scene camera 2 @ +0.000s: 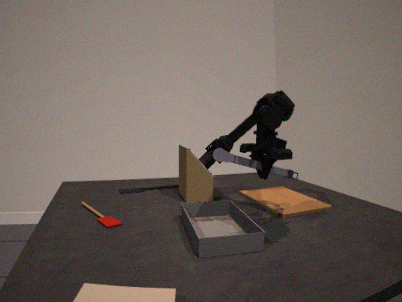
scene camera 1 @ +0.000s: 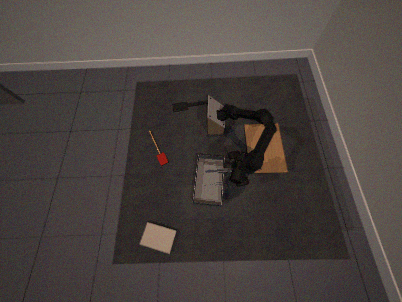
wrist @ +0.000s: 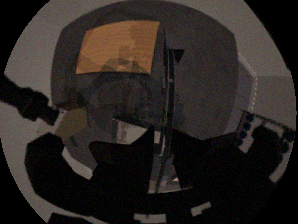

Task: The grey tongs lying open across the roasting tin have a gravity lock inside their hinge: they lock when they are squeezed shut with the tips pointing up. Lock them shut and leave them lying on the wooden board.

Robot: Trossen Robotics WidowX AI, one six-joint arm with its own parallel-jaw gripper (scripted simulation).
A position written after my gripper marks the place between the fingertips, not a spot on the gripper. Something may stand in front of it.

Observation:
In view: my gripper [scene camera 2: 263,178], a pale flat card [scene camera 1: 157,237], a wooden board [scene camera 2: 284,202] and a roasting tin [scene camera 2: 216,228].
My gripper also shows in the wrist view [wrist: 158,128]. The wooden board shows as well in scene camera 1 [scene camera 1: 274,160] and in the wrist view [wrist: 128,46]. The roasting tin is seen too in scene camera 1 [scene camera 1: 208,189] and in the wrist view [wrist: 125,130].

